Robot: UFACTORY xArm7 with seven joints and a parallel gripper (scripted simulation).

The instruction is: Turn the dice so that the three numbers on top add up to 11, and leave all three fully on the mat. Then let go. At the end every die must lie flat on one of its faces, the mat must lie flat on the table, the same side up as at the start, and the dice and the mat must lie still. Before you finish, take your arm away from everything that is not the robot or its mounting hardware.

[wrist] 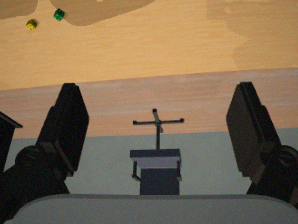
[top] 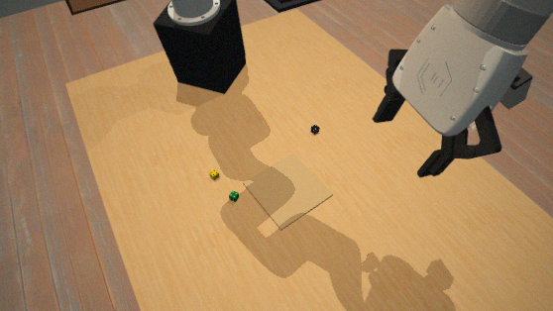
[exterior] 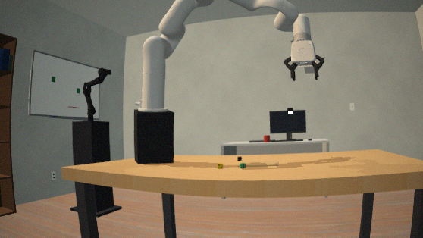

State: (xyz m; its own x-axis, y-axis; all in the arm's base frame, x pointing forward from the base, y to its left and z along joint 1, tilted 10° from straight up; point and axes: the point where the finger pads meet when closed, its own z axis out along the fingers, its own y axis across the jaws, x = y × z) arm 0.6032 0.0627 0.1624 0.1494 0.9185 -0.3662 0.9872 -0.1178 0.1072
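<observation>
Right now my hand is 29 cm past the yellow die, 17 cm to the left of it and 31 cm above it. Round my hand: black die 29 cm behind, 11 cm to the left, 31 cm below; green die 22 cm behind, 15 cm to the right, 31 cm below; tan mat 18 cm behind, 4 cm to the right, 32 cm below.
</observation>
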